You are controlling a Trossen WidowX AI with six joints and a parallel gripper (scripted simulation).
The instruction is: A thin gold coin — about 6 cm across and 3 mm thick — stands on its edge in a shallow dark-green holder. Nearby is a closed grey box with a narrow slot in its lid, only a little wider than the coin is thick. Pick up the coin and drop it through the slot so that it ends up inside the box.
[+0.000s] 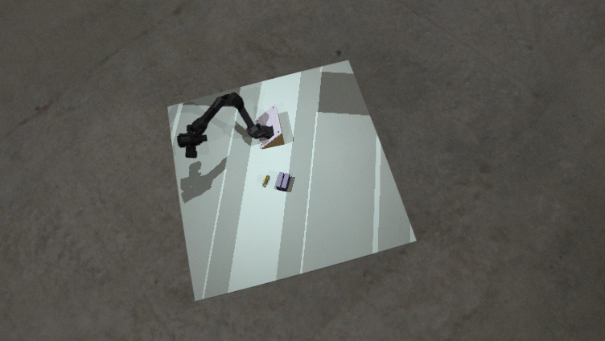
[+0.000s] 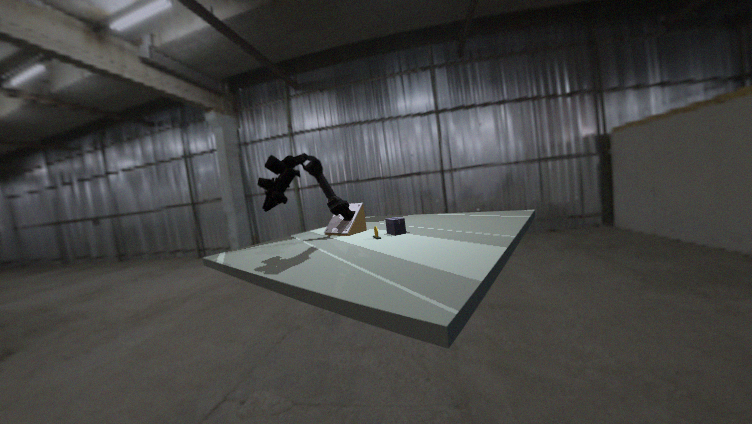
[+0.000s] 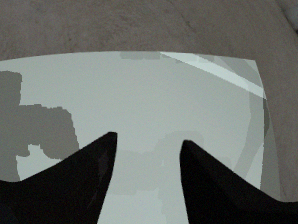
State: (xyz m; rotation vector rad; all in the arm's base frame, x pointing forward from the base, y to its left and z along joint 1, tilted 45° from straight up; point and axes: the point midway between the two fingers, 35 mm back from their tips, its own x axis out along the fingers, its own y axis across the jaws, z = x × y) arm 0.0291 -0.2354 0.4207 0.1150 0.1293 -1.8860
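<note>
My gripper tip is now 410 mm to the right of the thin gold coin, 250 mm short of it and 170 mm above it.
</note>
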